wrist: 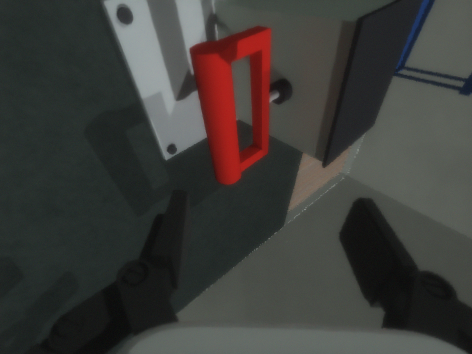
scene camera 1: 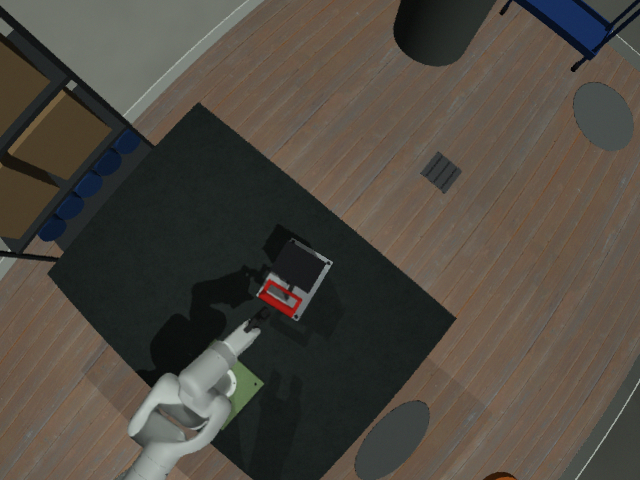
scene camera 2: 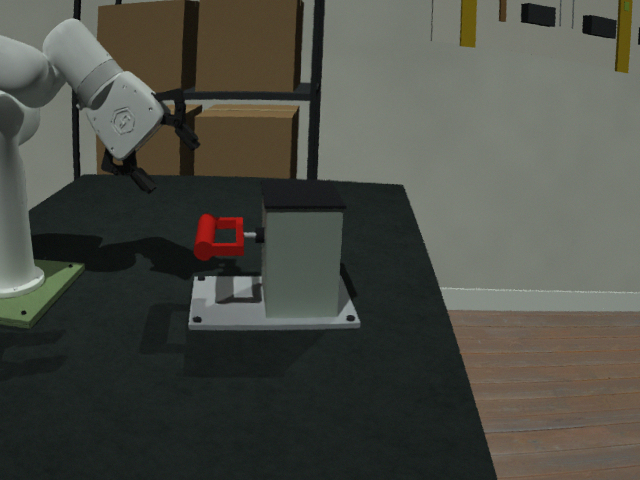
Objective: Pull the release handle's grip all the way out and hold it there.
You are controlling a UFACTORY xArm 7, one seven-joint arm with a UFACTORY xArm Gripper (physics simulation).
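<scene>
The release handle [scene camera 1: 277, 305] [scene camera 2: 205, 237] [wrist: 217, 115] is a red frame with a thick round grip bar. A short thin shaft [scene camera 2: 250, 235] [wrist: 274, 96] joins it to a pale box housing [scene camera 2: 302, 258] [wrist: 310, 75] with a black top, which stands on a light base plate [scene camera 1: 313, 290] [scene camera 2: 279, 322] [wrist: 135, 50]. The handle stands out level over the plate. My gripper [scene camera 1: 266, 312] [scene camera 2: 173, 167] [wrist: 268, 213] is wide open and empty. It is above the handle and on its arm side, tilted down towards it, and touches nothing. In the wrist view, the handle is beyond the fingertips, left of centre.
The housing's base plate rests on a dark surface [scene camera 1: 361, 304] [scene camera 2: 361, 413]. My arm's green mounting plate [scene camera 1: 245, 390] [scene camera 2: 56, 279] is beside it. A shelf rack [scene camera 2: 316, 103] with cardboard boxes stands behind. A dark cylinder [scene camera 1: 439, 36] and a blue cart [scene camera 1: 573, 25] stand farther off.
</scene>
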